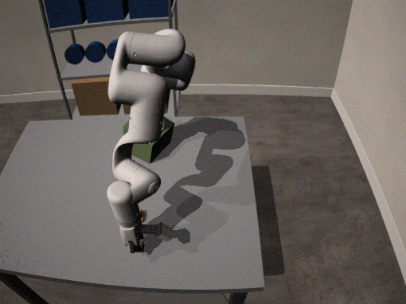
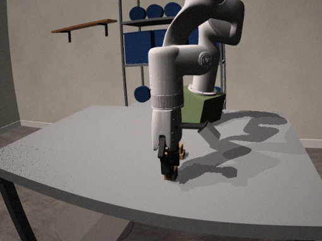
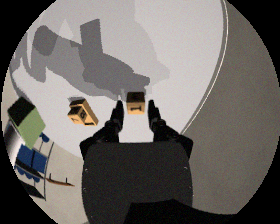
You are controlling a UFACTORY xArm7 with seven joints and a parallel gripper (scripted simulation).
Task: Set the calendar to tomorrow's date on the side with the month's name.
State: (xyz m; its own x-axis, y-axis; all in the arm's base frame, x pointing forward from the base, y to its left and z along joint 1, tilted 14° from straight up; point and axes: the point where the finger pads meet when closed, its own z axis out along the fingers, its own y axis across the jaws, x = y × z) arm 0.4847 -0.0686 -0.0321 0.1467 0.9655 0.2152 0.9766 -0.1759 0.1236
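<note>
Now: hand 3 cm above the cube. Round my hand: wooden calendar tray: 13 cm behind, 3 cm below, 1 cm to the right.
</note>
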